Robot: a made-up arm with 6 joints.
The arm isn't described. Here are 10 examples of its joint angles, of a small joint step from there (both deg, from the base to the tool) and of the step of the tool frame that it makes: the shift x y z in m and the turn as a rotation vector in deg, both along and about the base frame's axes.
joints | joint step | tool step
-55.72 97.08 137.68 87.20 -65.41 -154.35 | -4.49 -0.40 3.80 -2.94 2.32 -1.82 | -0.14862 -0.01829 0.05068 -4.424 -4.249 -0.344
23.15 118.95 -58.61 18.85 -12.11 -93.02 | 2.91 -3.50 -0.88 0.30 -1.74 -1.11 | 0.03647 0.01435 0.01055 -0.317 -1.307 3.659
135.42 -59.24 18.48 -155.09 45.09 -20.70 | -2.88 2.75 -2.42 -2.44 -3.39 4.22 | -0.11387 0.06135 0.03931 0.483 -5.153 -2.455
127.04 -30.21 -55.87 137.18 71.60 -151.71 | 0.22 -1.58 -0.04 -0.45 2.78 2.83 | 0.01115 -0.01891 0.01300 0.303 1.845 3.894
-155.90 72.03 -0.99 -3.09 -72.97 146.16 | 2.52 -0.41 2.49 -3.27 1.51 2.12 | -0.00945 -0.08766 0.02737 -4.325 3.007 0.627
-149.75 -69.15 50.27 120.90 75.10 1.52 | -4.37 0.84 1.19 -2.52 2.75 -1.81 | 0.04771 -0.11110 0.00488 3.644 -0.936 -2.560
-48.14 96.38 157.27 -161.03 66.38 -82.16 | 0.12 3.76 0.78 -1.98 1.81 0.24 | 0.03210 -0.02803 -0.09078 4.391 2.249 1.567
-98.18 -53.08 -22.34 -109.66 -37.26 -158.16 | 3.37 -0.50 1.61 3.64 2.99 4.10 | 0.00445 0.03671 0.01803 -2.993 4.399 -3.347
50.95 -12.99 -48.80 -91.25 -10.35 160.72 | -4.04 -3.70 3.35 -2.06 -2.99 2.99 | 0.03561 -0.04238 0.11121 6.423 -4.471 -1.064
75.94 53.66 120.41 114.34 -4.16 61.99 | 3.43 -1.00 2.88 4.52 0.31 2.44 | -0.08637 -0.07274 0.02288 2.919 -3.417 -2.978
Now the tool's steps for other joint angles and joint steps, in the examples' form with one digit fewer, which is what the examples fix.
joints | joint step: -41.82 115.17 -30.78 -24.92 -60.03 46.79 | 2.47 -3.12 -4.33 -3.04 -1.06 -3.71
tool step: 0.0172 0.0103 0.0717 -1.76 6.24 1.81
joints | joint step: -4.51 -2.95 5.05 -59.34 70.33 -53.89 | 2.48 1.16 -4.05 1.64 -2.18 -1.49
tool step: 0.0595 0.0443 -0.0882 -1.05 5.23 4.95
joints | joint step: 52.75 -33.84 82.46 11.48 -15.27 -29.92 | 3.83 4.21 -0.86 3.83 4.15 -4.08
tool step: 0.1368 0.0695 0.0939 -0.73 0.39 3.94
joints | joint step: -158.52 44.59 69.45 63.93 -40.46 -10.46 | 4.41 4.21 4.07 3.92 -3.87 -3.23
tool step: 0.0024 -0.1385 -0.0546 -0.53 0.06 -0.25
